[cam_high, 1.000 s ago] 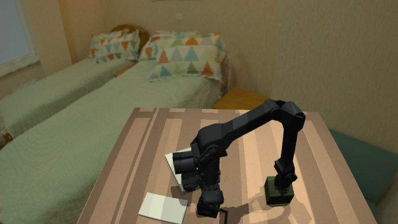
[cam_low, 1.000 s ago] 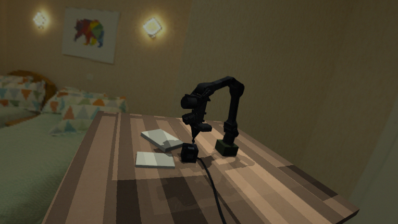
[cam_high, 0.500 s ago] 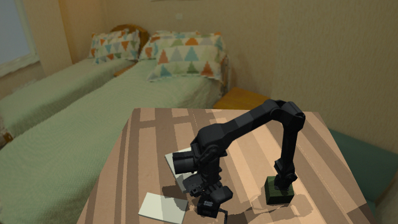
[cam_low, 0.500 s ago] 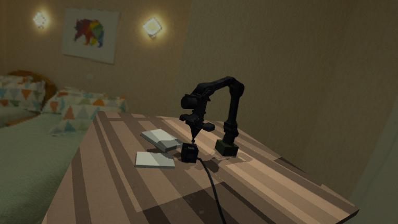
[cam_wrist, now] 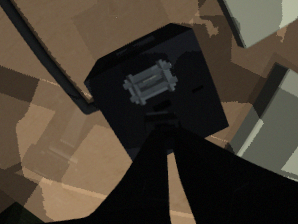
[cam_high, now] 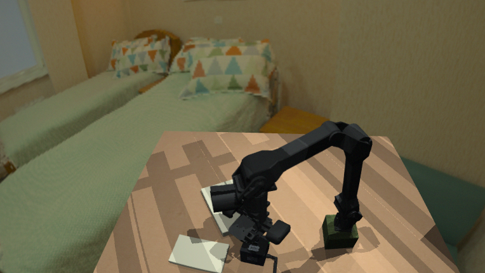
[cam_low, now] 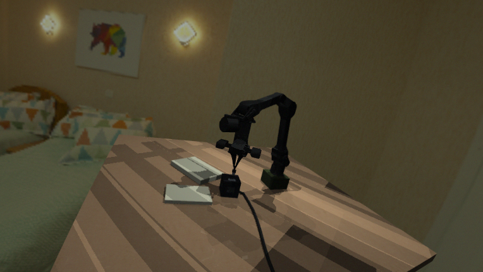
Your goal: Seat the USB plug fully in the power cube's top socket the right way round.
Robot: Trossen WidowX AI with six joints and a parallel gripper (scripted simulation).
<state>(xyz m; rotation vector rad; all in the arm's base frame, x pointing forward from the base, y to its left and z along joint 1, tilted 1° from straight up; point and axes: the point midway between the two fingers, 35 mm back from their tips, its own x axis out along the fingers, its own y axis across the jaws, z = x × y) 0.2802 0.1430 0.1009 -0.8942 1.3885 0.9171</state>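
My gripper tip is now 20 mm above the USB plug. Round my gripper tip: silver-framed socket 10 mm to the left, 70 mm below.
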